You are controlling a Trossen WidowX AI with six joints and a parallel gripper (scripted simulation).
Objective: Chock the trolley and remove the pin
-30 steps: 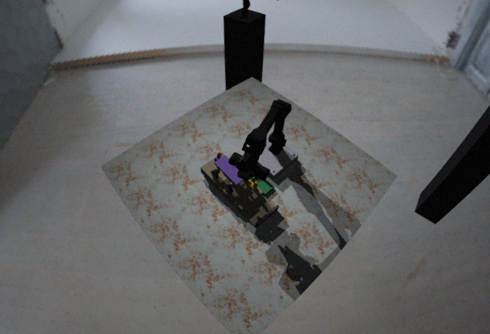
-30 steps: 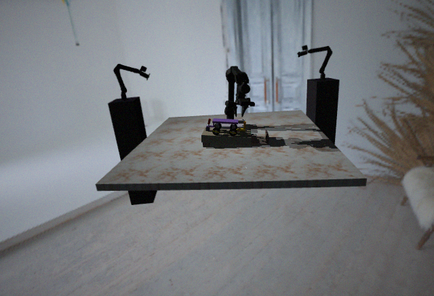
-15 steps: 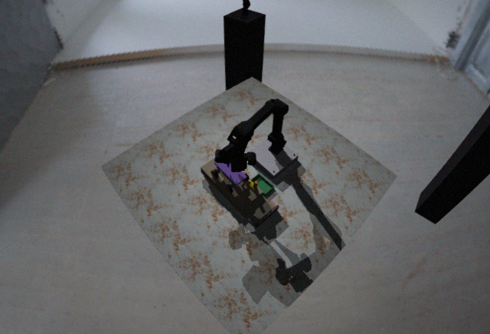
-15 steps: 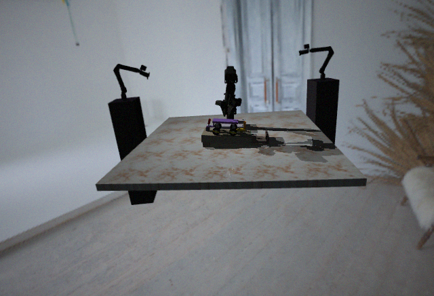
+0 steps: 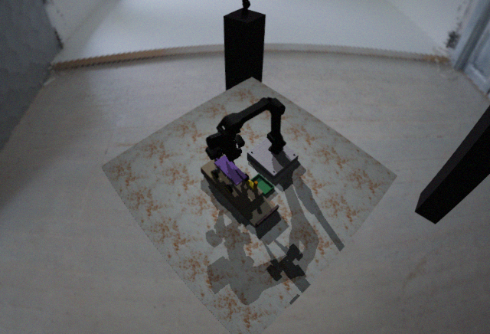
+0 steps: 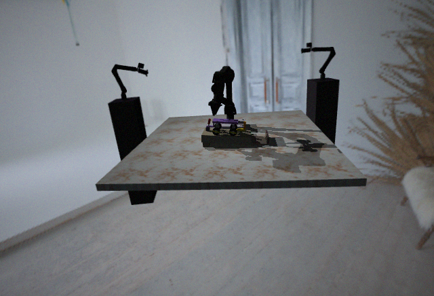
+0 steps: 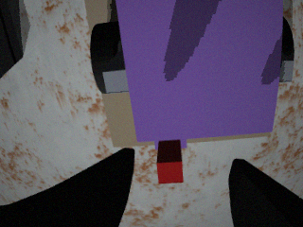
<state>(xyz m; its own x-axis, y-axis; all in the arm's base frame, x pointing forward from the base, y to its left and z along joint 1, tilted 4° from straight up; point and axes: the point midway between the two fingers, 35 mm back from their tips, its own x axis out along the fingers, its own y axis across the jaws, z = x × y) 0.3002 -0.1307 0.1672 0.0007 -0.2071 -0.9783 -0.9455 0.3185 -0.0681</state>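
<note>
My gripper tip is 1 cm past the red-headed stop pin, 4 cm to the left of it and 6 cm above it. The rest, counted from my gripper tip: ramp (2 cm ahead, 7 cm to the left, 15 cm below); yellow chock (1 cm behind, 17 cm to the left, 11 cm below); purple-topped trolley (2 cm ahead, 6 cm to the left, 8 cm below).
</note>
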